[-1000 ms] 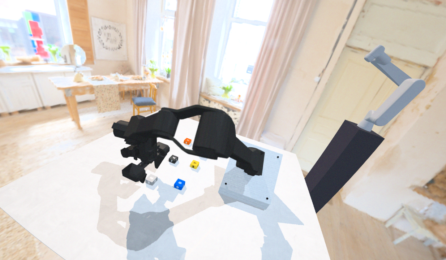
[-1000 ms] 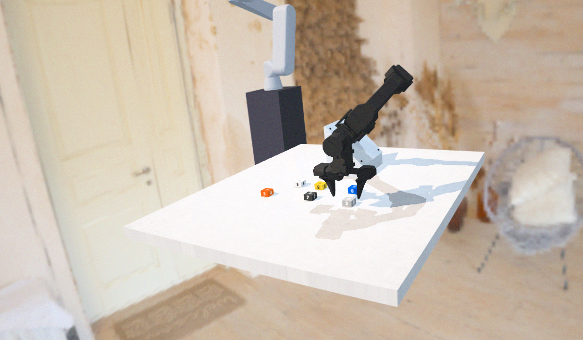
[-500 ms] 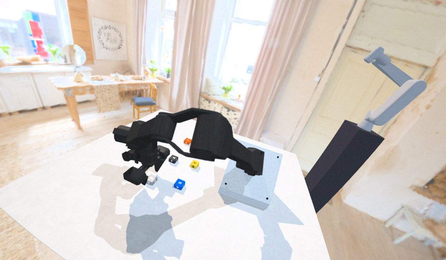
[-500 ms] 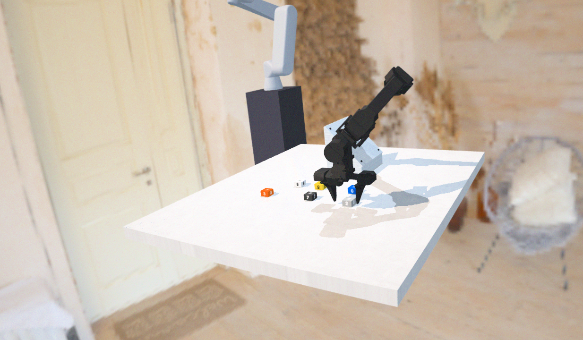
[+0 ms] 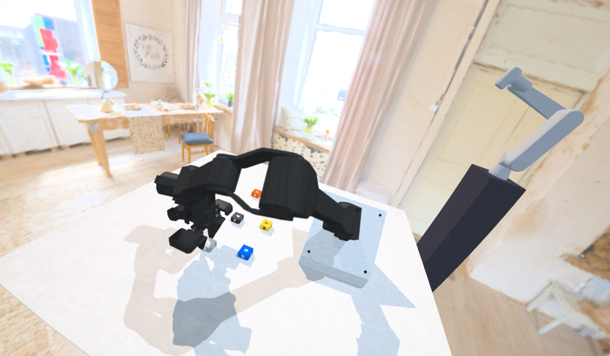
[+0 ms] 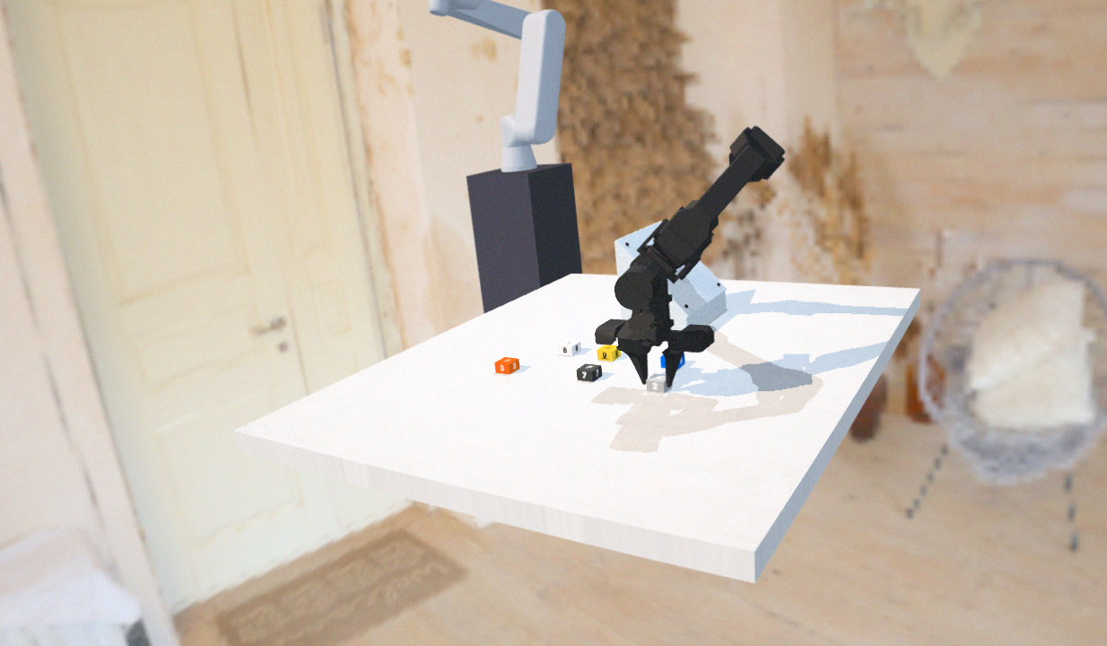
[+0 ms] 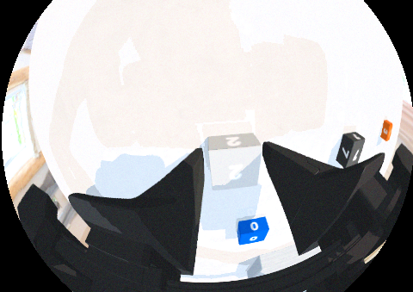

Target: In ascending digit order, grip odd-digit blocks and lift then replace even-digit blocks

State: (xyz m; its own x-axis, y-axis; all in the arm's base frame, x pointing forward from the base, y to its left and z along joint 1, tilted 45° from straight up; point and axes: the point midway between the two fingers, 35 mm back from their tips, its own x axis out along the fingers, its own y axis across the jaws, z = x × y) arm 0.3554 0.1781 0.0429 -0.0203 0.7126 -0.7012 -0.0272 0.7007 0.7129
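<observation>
The orange block marked 3 is 310 mm to the right of my gripper tip. From my gripper tip the other things lie so: blue block marked 0 (120 mm behind, 30 mm to the right); grey block marked 2 (10 mm behind); black block marked 7 (140 mm to the right, 20 mm behind).
</observation>
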